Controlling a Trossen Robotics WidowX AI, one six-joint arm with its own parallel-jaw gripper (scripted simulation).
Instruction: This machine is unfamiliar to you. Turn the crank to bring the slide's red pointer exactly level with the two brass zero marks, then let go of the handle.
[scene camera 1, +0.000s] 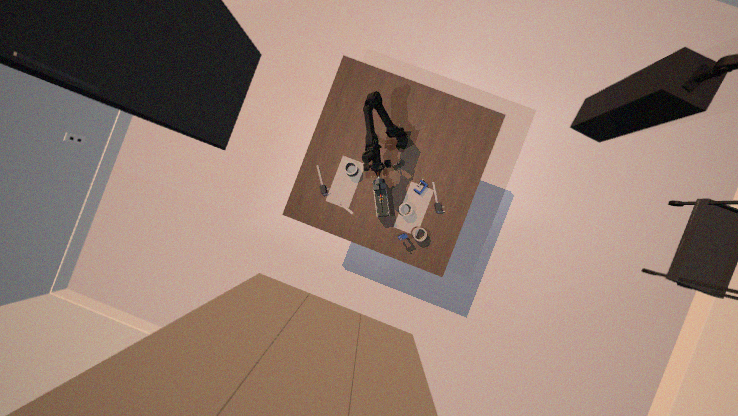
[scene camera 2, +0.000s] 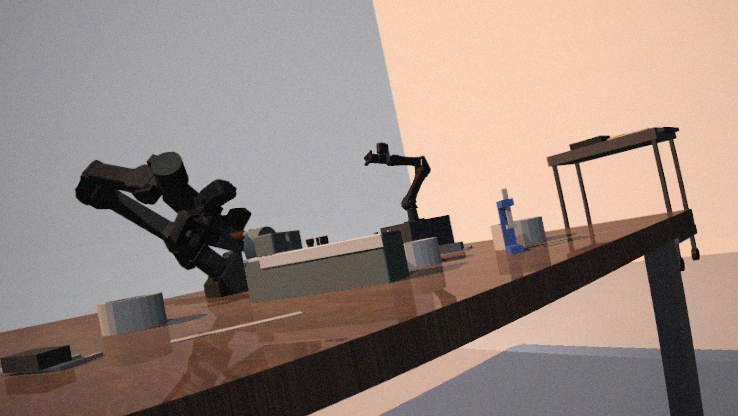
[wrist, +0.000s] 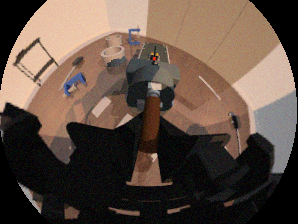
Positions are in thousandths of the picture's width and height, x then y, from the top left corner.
In view: my gripper (scene camera 2: 330, 602), a crank handle (wrist: 505, 556), a blue clamp (scene camera 2: 682, 496) and a grey block (scene camera 2: 171, 758).
My gripper shows as well in the wrist view (wrist: 502, 516).
